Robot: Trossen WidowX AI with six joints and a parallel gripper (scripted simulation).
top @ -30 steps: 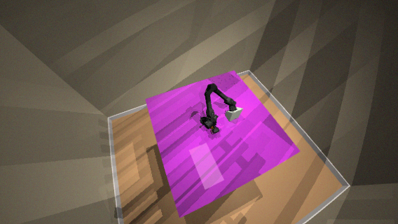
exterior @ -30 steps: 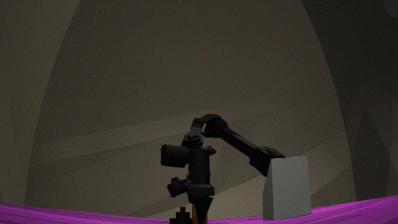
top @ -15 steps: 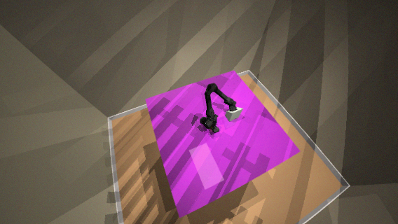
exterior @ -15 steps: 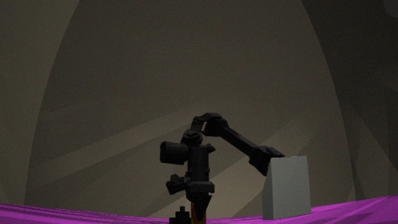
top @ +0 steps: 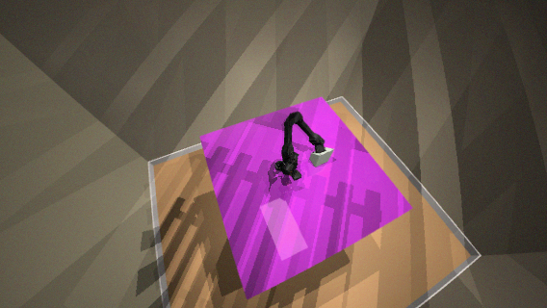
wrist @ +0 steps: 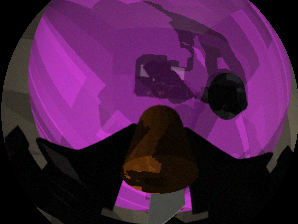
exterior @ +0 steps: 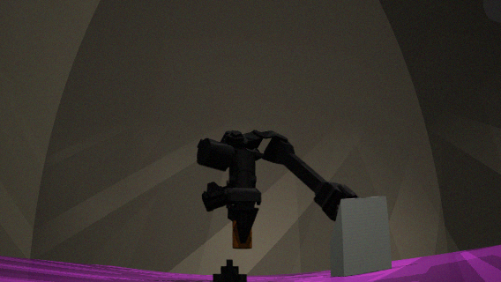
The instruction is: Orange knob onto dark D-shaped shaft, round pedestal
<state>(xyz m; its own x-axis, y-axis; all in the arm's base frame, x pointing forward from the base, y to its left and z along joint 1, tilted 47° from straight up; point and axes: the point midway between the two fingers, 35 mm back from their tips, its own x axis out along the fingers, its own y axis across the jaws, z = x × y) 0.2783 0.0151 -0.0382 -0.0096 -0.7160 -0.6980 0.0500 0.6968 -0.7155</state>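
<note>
The dark round pedestal is 20 mm ahead of my gripper tip, 130 mm to the right of it and 60 mm below it. Also, from my gripper tip: orange knob: 20 mm above.
</note>
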